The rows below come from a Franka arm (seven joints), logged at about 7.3 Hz.
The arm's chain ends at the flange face. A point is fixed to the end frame.
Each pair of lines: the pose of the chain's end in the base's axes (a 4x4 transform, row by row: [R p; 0 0 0 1], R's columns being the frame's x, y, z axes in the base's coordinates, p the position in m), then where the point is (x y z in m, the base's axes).
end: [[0.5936, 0.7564, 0.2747, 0.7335], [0.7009, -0.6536, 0.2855, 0.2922], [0.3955, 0.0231, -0.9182, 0.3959], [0, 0, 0, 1]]
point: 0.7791 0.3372 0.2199
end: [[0.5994, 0.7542, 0.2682, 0.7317], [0.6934, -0.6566, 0.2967, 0.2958], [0.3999, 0.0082, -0.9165, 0.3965], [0, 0, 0, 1]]
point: 0.7760 0.3430 0.2207
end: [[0.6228, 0.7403, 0.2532, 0.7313], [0.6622, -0.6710, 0.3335, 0.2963], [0.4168, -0.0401, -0.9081, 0.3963], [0, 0, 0, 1]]
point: 0.7725 0.3507 0.2219
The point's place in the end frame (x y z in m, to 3 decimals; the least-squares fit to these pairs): -0.011 0.001 0.187
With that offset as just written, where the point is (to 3 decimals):
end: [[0.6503, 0.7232, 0.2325, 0.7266], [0.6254, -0.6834, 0.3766, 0.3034], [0.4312, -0.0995, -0.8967, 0.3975], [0, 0, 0, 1]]
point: 0.764 0.366 0.225
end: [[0.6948, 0.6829, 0.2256, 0.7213], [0.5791, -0.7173, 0.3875, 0.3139], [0.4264, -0.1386, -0.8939, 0.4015], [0, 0, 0, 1]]
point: 0.757 0.379 0.230
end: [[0.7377, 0.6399, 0.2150, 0.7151], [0.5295, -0.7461, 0.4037, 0.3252], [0.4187, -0.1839, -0.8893, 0.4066], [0, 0, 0, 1]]
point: 0.748 0.394 0.236
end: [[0.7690, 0.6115, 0.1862, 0.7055], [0.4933, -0.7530, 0.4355, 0.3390], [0.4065, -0.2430, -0.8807, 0.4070], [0, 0, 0, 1]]
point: 0.732 0.414 0.238
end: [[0.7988, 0.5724, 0.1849, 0.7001], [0.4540, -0.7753, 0.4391, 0.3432], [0.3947, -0.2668, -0.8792, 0.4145], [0, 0, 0, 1]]
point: 0.726 0.420 0.245
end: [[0.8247, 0.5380, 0.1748, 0.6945], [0.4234, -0.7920, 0.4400, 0.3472], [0.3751, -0.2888, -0.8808, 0.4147], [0, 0, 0, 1]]
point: 0.719 0.424 0.246
